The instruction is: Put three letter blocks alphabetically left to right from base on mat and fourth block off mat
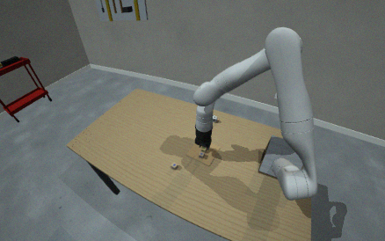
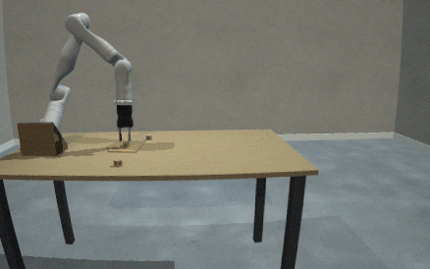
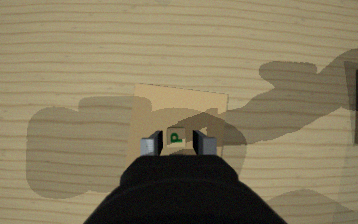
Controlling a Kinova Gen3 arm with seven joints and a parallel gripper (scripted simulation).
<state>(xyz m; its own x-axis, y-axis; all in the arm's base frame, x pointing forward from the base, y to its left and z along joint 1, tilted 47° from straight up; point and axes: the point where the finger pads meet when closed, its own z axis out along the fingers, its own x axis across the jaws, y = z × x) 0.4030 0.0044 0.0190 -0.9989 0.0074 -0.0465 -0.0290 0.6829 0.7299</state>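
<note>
Now: the green P block 40 mm below my hand. Round my hand: blue K block (40 mm to the left, 40 mm below); then tan mat (50 mm below); then blue R block (100 mm ahead, 160 mm to the left, 40 mm below).
</note>
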